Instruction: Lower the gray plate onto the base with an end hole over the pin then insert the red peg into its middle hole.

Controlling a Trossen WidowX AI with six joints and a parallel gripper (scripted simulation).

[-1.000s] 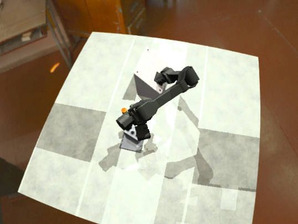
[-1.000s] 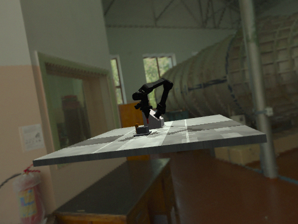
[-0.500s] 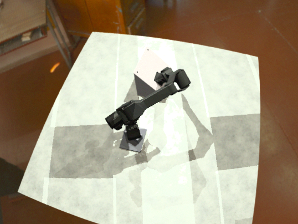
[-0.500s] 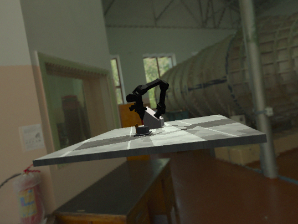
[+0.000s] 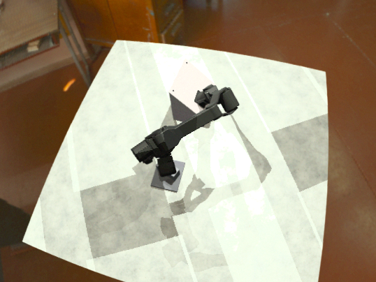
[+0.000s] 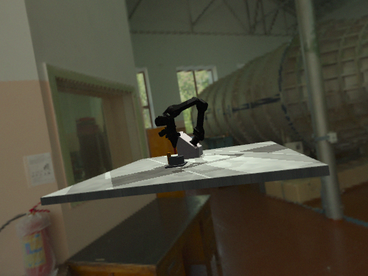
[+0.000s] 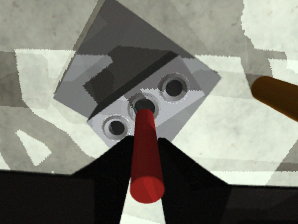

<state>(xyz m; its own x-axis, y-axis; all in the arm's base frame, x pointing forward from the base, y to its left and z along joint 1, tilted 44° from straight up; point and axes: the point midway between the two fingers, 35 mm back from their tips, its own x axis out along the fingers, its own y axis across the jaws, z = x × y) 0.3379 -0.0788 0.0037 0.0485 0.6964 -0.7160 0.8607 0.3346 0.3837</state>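
My gripper tip is 70 mm above the gray plate. Also, from my gripper tip: orange cylinder 110 mm behind, 80 mm to the right, 70 mm below; then square base 10 mm ahead, 10 mm to the left, 110 mm below; then red peg right at my gripper tip.
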